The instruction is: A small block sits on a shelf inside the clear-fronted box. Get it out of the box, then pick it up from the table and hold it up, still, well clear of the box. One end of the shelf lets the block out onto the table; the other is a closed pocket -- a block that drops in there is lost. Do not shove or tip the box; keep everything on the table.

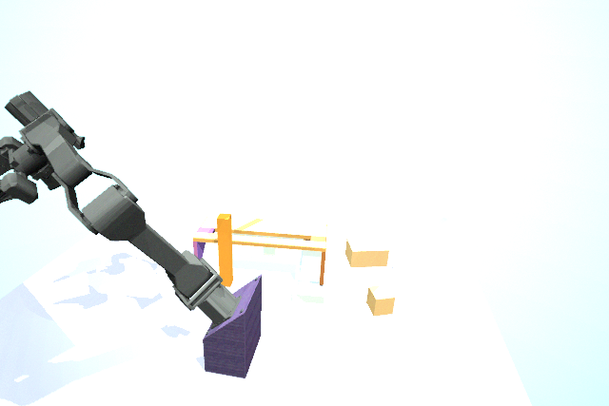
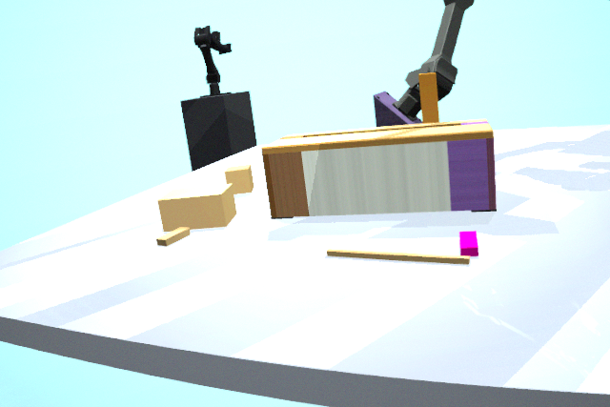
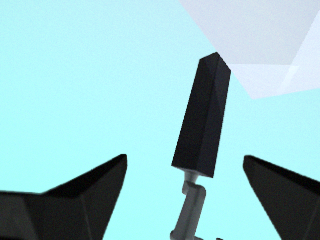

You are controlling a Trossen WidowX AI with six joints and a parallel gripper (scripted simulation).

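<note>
Right now my gripper tip is 36 cm short of the tan block, 52 cm to the left of it and 26 cm above it. From my gripper tip the other things lie so: orange bar 27 cm ahead, 41 cm to the right, 24 cm below; thin wooden stick 63 cm ahead, 41 cm to the right, 35 cm below; box 34 cm ahead, 50 cm to the right, 29 cm below.
</note>
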